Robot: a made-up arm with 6 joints. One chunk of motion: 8 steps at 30 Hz.
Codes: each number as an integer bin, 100 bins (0 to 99) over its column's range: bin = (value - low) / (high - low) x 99, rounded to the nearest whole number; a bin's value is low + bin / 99 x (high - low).
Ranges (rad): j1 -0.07..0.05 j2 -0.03..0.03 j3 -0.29..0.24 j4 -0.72..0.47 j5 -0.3..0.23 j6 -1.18..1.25
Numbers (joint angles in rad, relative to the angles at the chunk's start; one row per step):
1: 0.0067 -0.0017 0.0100 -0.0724 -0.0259 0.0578
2: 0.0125 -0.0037 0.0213 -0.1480 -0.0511 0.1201
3: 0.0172 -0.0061 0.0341 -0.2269 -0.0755 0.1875
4: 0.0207 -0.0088 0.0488 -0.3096 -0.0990 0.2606
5: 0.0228 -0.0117 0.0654 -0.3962 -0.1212 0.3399
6: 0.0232 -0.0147 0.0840 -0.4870 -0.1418 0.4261
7: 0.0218 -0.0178 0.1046 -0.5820 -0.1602 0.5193
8: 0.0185 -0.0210 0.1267 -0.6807 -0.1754 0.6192
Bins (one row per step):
1: 63 47 56 54 51 50
2: 68 43 58 48 46 53
3: 72 39 61 41 42 56
4: 75 35 63 34 38 59
5: 77 30 66 27 33 62
6: 77 25 70 19 30 65
7: 76 20 74 11 26 69
8: 73 15 78 3 23 73

